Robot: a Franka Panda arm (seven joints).
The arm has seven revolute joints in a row. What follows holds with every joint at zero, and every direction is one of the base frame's.
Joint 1 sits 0.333 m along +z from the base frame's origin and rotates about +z.
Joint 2 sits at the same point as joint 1 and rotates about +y.
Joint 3 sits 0.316 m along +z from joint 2 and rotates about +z.
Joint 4 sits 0.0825 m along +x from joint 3 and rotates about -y.
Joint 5 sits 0.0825 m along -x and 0.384 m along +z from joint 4 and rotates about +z.
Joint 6 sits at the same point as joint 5 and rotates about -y.
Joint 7 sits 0.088 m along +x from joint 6 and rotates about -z.
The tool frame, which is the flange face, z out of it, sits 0.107 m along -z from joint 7; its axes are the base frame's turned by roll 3.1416, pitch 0 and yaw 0 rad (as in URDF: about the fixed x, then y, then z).
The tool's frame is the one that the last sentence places.
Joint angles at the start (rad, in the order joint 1, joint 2, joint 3, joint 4, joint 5, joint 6, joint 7):
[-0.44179 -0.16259 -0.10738 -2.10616 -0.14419 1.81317 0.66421]
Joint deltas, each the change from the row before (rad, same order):
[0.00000 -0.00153 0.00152 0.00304 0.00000 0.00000 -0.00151]
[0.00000 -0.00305 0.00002 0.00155 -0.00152 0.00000 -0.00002]
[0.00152 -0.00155 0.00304 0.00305 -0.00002 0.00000 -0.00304]
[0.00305 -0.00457 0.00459 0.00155 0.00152 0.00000 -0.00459]
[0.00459 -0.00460 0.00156 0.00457 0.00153 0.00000 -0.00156]
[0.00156 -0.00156 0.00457 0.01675 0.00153 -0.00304 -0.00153]
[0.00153 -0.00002 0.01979 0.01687 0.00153 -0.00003 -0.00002]
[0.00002 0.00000 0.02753 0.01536 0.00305 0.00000 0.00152]
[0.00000 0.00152 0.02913 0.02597 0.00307 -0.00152 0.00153]
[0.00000 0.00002 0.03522 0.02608 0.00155 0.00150 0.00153]
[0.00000 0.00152 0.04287 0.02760 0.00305 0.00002 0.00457]
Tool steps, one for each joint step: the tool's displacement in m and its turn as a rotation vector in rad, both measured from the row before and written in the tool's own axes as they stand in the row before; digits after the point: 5 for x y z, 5 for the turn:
[-0.00022 -0.00040 -0.00226 0.00256 0.00399 -0.00236]
[-0.00010 0.00062 -0.00214 0.00176 0.00441 0.00015]
[-0.00107 -0.00164 -0.00249 0.00229 0.00470 -0.00683]
[-0.00260 -0.00244 -0.00338 0.00432 0.00551 -0.01087]
[-0.00175 -0.00185 -0.00471 0.00650 0.00738 -0.00606]
[-0.00006 -0.00240 -0.00888 0.00932 0.01281 -0.00459]
[-0.00411 -0.00930 -0.00958 0.00832 0.01794 -0.01785]
[-0.00633 -0.01210 -0.00930 0.00797 0.01729 -0.02223]
[-0.00555 -0.01320 -0.01359 0.01256 0.02341 -0.02273]
[-0.00750 -0.01576 -0.01504 0.01433 0.02879 -0.02903]
[-0.00991 -0.01949 -0.01538 0.01502 0.02758 -0.03337]

